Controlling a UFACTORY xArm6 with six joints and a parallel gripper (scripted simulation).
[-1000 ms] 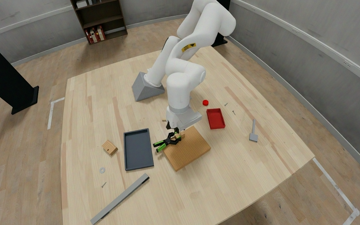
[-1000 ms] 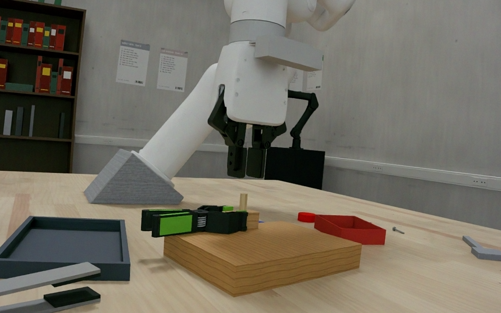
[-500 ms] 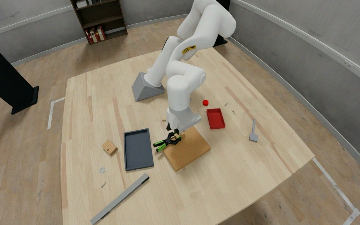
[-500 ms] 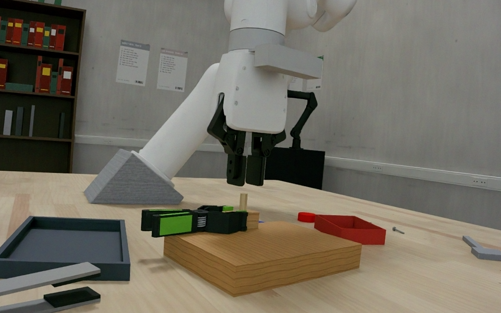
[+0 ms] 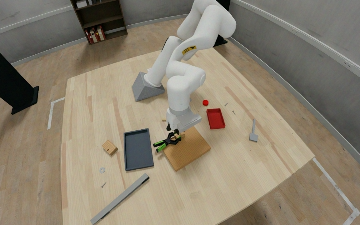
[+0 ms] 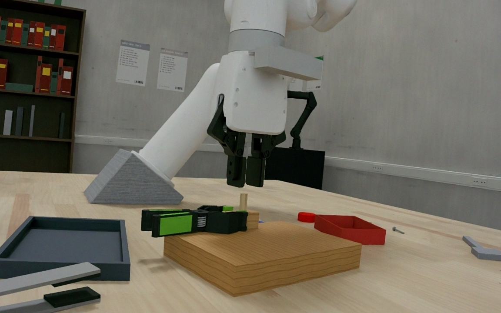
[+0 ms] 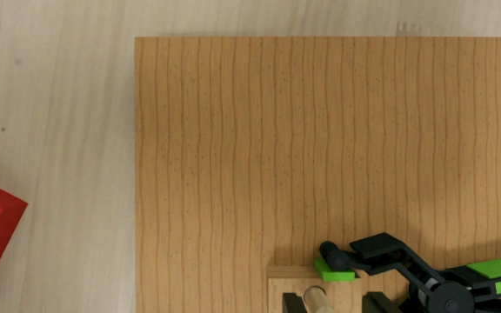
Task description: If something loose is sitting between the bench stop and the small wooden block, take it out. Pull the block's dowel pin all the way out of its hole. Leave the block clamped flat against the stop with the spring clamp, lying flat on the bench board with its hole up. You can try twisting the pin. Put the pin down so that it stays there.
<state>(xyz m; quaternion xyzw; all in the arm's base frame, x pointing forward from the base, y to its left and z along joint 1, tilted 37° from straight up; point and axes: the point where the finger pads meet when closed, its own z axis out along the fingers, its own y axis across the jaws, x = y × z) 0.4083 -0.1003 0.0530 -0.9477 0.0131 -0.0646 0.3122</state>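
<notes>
My gripper is now 50 mm above the dowel pin. Also, from my hand: loose dowel (130 mm behind, 100 mm below, 10 mm to the left); then bench board (90 mm below, 60 mm ahead, 10 mm to the right); then small wooden block (70 mm below).
</notes>
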